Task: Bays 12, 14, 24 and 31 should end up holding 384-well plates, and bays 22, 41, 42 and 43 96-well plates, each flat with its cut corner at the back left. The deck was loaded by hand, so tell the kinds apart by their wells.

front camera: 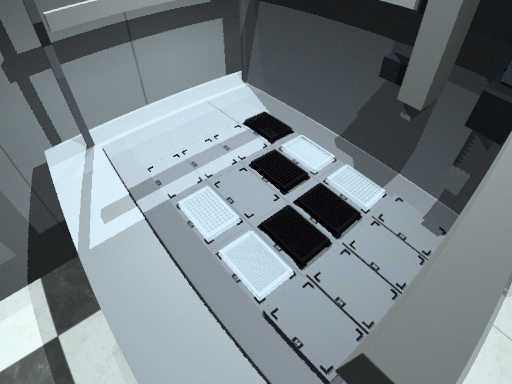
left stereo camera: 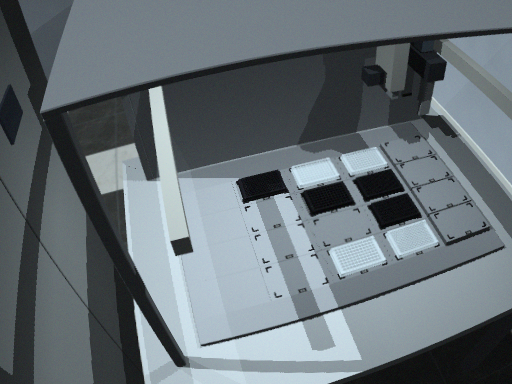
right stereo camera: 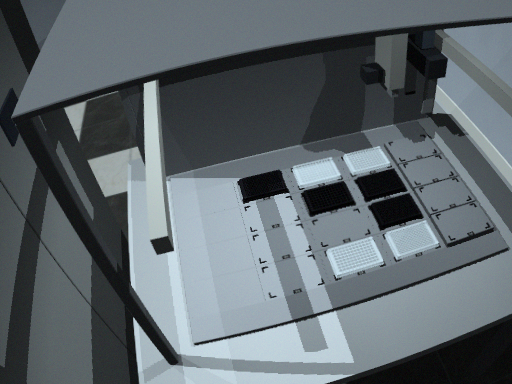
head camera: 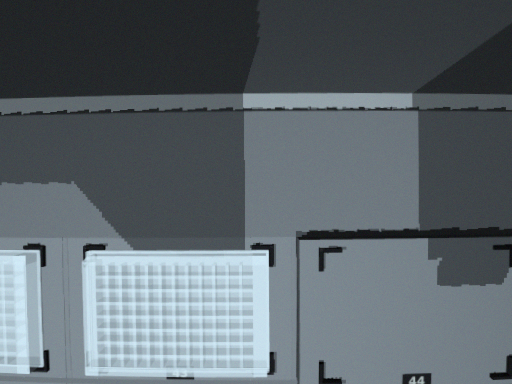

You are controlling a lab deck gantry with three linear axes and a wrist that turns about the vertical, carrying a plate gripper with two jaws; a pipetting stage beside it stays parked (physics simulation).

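Places are measured from the robot's base along level axes (x ahead, y left, z up), in metres.
Pixels of known places: gripper, between the fingertips: (front camera: 458, 176) (left stereo camera: 414, 104) (right stereo camera: 417, 102); robot's base, origin of its link: (front camera: 149, 169) (left stereo camera: 276, 296) (right stereo camera: 271, 296).
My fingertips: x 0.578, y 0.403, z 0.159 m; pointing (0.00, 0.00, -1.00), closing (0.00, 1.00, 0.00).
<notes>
Ahead of a thing's pixels: the offset from my fingertips to its top centre. "spot": to the spot under its first point.
White 96-well plates sit in bay 43 @[spot: dx -0.185, dy -0.036, dz -0.145 m] (head camera: 175, 312) (front camera: 355, 186) (left stereo camera: 364, 161), bay 42 @[spot: dx -0.347, dy -0.043, dz -0.148 m] (front camera: 307, 152) (head camera: 12, 310) and bay 12 @[spot: dx -0.341, dy -0.361, dz -0.145 m] (front camera: 209, 212) (left stereo camera: 357, 256). A white 384-well plate @[dx -0.186, dy -0.360, dz -0.145 m] (front camera: 256, 264) (left stereo camera: 412, 239) is in bay 13. Black fine-welled plates lie in bay 33 @[spot: dx -0.182, dy -0.154, dz -0.147 m] (front camera: 327, 209) and bay 23 @[spot: dx -0.179, dy -0.258, dz -0.147 m] (front camera: 295, 235); a coarser black plate @[dx -0.350, dy -0.146, dz -0.145 m] (front camera: 279, 170) is in bay 32. The wells of the black plate @[dx -0.514, dy -0.039, dz -0.145 m] (front camera: 268, 126) (right stereo camera: 262, 185) in bay 41 are hard to tell. My gripper (front camera: 407, 114) (left stereo camera: 397, 94) is high at the back right, no plate seen under it; its jaws are unclear.
The dark pipetting stage (front camera: 492, 117) (left stereo camera: 427, 65) hangs right of the gantry column (front camera: 432, 55) (left stereo camera: 392, 65). Bays 14, 24, 34 and 44 @[spot: dx -0.034, dy -0.039, dz -0.144 m] (head camera: 400, 315) hold no plates, nor do bays 11, 21, 31 and 22 @[spot: dx -0.350, dy -0.254, dz -0.159 m] (left stereo camera: 342, 227). A pale beam (left stereo camera: 167, 165) crosses the left side.
</notes>
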